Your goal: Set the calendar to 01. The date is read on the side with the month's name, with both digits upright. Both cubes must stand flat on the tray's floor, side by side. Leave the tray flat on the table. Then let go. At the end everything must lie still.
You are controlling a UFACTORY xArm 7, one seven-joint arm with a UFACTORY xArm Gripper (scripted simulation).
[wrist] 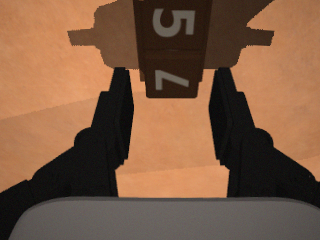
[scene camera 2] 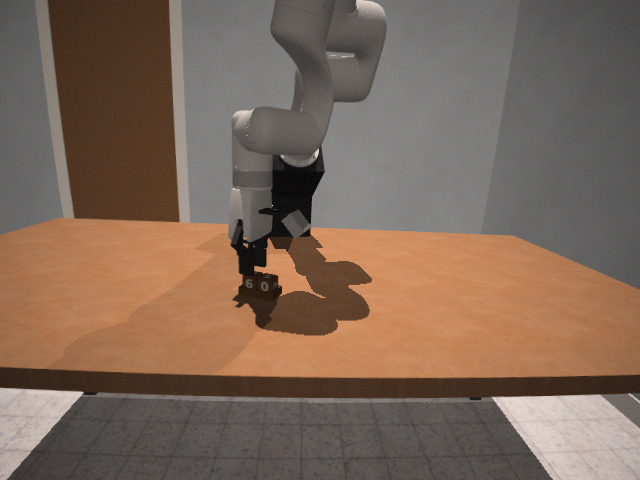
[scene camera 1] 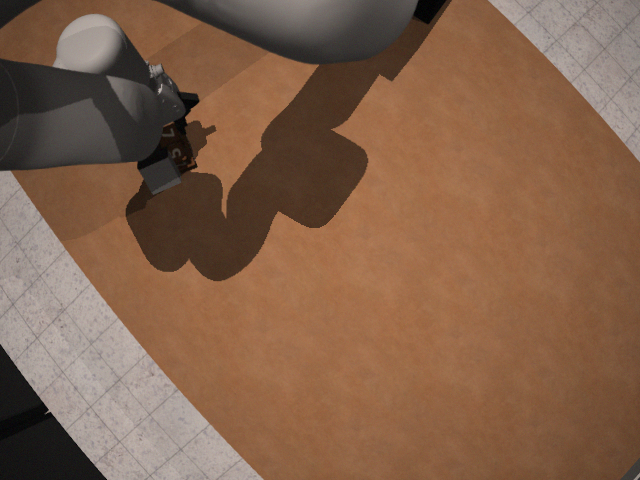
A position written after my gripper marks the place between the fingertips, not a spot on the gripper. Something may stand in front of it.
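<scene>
You'd see my gripper [scene camera 1: 167, 133], and it's there again at the gripper [scene camera 2: 253, 270]. Then the wrist view has the gripper [wrist: 171, 87] as well, and there's a cube [wrist: 168, 73] in it too.
</scene>
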